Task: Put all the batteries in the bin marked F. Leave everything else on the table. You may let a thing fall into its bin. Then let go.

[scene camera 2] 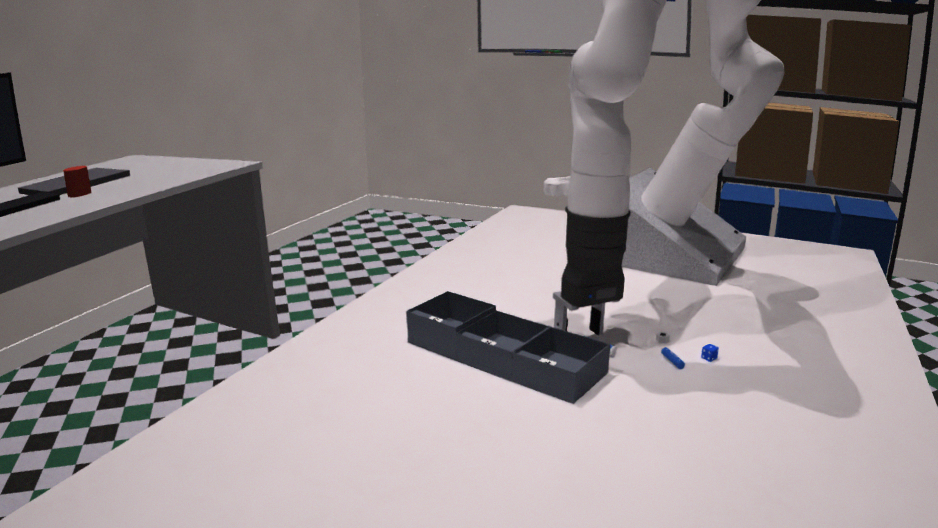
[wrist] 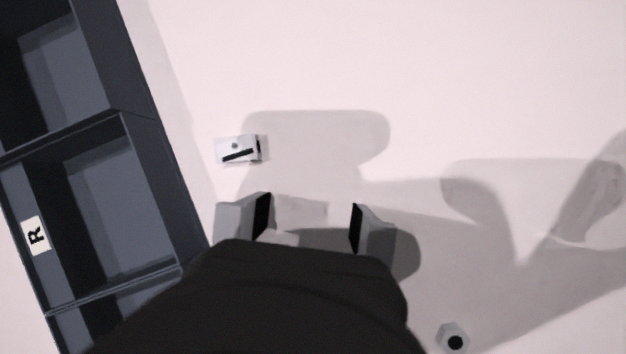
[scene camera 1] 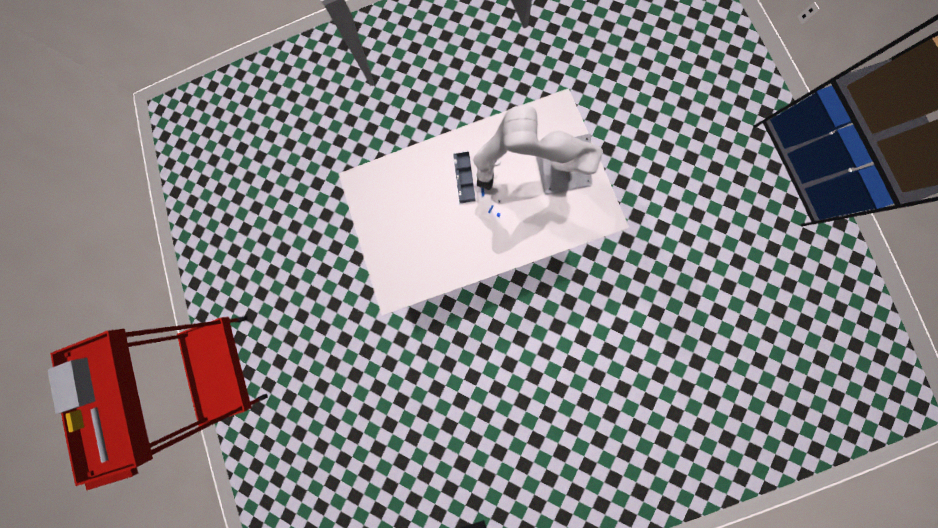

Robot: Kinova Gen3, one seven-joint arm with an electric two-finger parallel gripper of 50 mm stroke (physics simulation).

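Pixels of known places: gripper, fingertip midpoint: [wrist: 309, 215]; arm's base, link origin: [scene camera 2: 663, 209].
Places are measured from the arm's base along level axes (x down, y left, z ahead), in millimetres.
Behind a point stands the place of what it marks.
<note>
My gripper [scene camera 1: 485, 188] {x 90, y -87, z 358 mm} [scene camera 2: 578, 325] {x 90, y -87, z 358 mm} [wrist: 309, 215] {x 90, y -87, z 358 mm} is open and empty, pointing down low over the table beside the dark three-part bin. A blue battery [scene camera 1: 483, 192] {x 77, y -51, z 392 mm} lies beside the bin close to the gripper; in scene camera 2 its end [scene camera 2: 611, 350] {x 80, y -35, z 408 mm} shows past the bin's corner, and it is hidden in the wrist view. A second blue cylinder [scene camera 1: 490, 209] {x 82, y 45, z 399 mm} [scene camera 2: 672, 358] {x 83, y 42, z 403 mm}, seemingly a battery, lies farther off. Bin F [scene camera 1: 467, 192] {x 84, y -91, z 465 mm} [scene camera 2: 551, 380] {x 70, y -88, z 516 mm} is the end compartment nearest these; its label is unreadable now, and the gripper body partly covers it in the wrist view.
A blue die [scene camera 1: 498, 215] {x 76, y 93, z 378 mm} [scene camera 2: 709, 352] {x 78, y 88, z 384 mm} lies beyond the second cylinder. A grey nut [scene camera 1: 499, 200] {x 81, y 24, z 337 mm} [scene camera 2: 662, 337] {x 83, y 26, z 346 mm} [wrist: 452, 338] {x 82, y 23, z 339 mm} lies near them. A pale sharpener [wrist: 237, 148] {x 79, y -144, z 364 mm} lies beside the bins. Compartment R [wrist: 120, 210] {x 84, y -164, z 446 mm} is the middle one. The arm's base [scene camera 2: 682, 252] {x 44, y 41, z 99 mm} stands behind.
</note>
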